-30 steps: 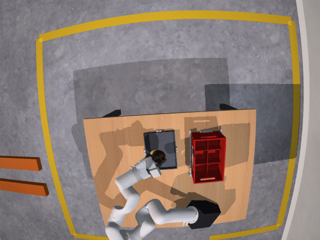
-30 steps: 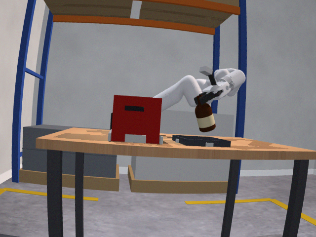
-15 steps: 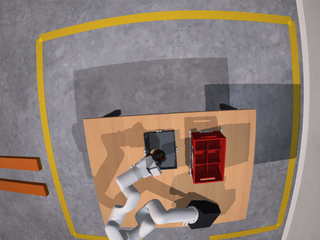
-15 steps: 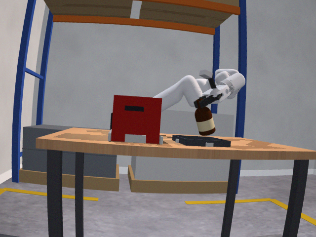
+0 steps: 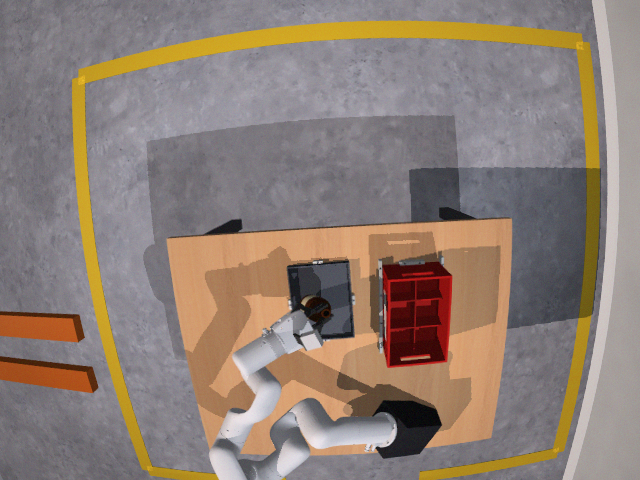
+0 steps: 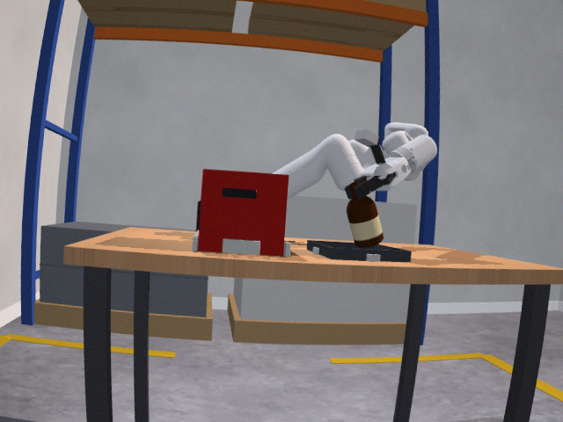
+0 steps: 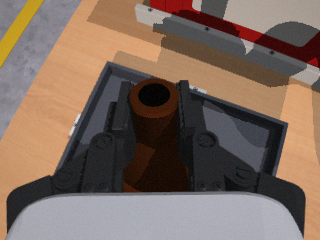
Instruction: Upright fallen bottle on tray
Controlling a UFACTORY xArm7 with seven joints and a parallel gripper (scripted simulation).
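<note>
My hand is 50 mm above the brown bottle, 10 mm to the right of it and 10 mm past it. The rest, counted from my hand: dark grey tray 150 mm below, 20 mm behind; then red crate 270 mm to the right, 80 mm below, 50 mm ahead.
</note>
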